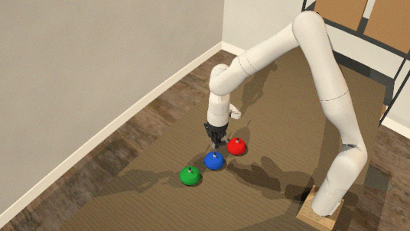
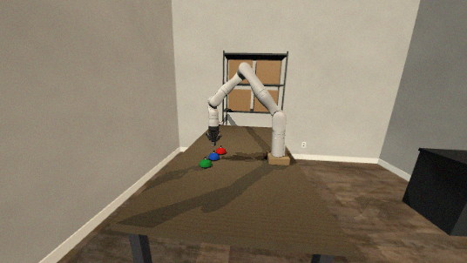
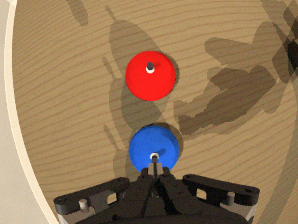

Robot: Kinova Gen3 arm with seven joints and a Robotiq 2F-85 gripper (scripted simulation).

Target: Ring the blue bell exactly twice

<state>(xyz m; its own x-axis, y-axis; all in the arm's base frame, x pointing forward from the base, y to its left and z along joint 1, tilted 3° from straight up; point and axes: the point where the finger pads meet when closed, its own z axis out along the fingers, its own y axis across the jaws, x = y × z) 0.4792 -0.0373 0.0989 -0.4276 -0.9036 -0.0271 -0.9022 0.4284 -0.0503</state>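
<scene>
Now: the blue bell 8 cm below my hand. From my hand the other things lie so: red bell: 11 cm to the right, 8 cm below, 5 cm behind; green bell: 11 cm to the left, 8 cm below, 5 cm ahead.
</scene>
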